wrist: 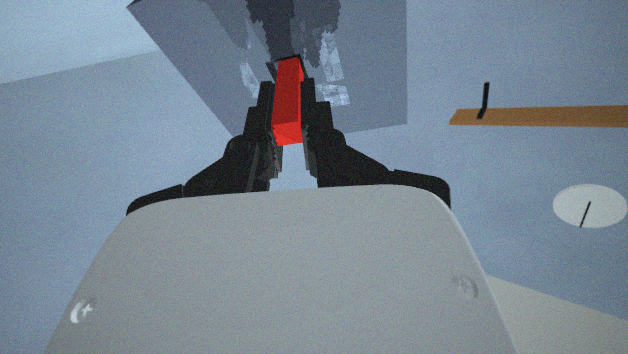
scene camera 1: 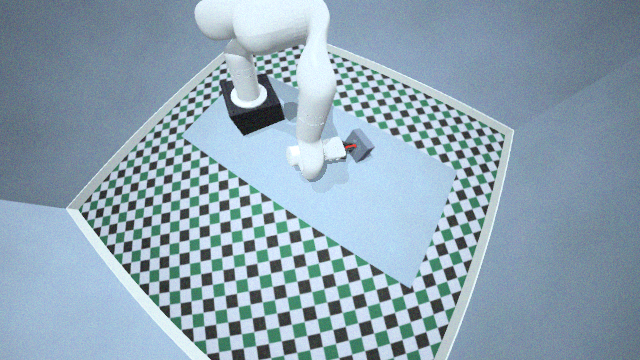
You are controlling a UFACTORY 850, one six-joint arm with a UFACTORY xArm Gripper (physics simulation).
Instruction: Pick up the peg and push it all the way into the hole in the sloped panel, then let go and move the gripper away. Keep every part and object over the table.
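A red peg [scene camera 1: 351, 146] [wrist: 288, 100] is held between the black fingers of my gripper [scene camera 1: 349, 147] [wrist: 291, 103], which is shut on it. The grey sloped panel [scene camera 1: 364, 144] [wrist: 375, 65] is right in front of the fingers. In the wrist view the peg's far end meets a dark-edged opening in the panel face, and a length of the peg stands out of it between the fingers. How deep the far end sits is hidden.
The panel stands on a light blue table top [scene camera 1: 395, 210]. The arm's black base block [scene camera 1: 257, 120] stands at the back left. A checkered floor surrounds the table. The wrist view shows an orange shelf [wrist: 540, 116] and a white disc [wrist: 600, 200] on the right.
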